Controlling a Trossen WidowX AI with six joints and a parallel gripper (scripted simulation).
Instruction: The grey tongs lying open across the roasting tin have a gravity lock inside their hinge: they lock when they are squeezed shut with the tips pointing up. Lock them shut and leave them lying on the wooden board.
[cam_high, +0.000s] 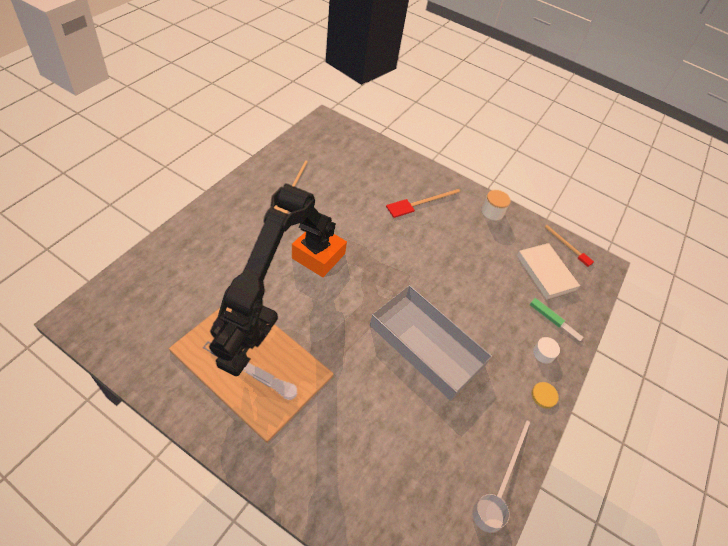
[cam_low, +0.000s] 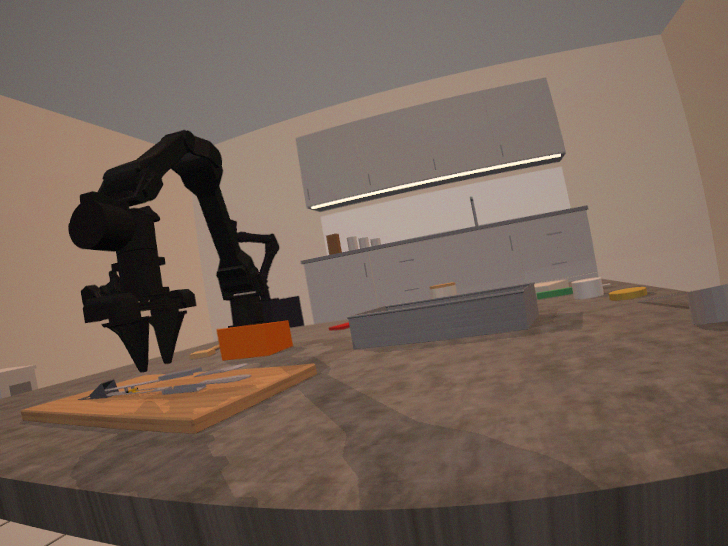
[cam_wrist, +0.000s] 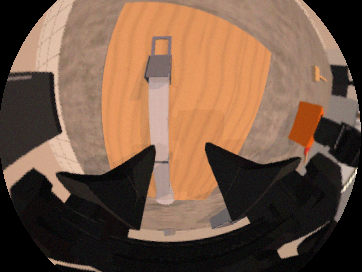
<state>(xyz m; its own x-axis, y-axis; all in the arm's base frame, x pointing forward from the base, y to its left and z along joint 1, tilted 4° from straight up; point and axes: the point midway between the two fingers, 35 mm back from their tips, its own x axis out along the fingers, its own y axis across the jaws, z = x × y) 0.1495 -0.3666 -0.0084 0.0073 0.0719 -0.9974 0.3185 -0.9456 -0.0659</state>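
Right now the wooden board is 40 mm below my gripper tip. Also, from my gripper tip: grey roasting tin: 280 mm ahead, 380 mm to the left, 20 mm below; yellow disc: 600 mm ahead, 500 mm to the left, 40 mm below; red spatula: 90 mm behind, 790 mm to the left, 40 mm below.
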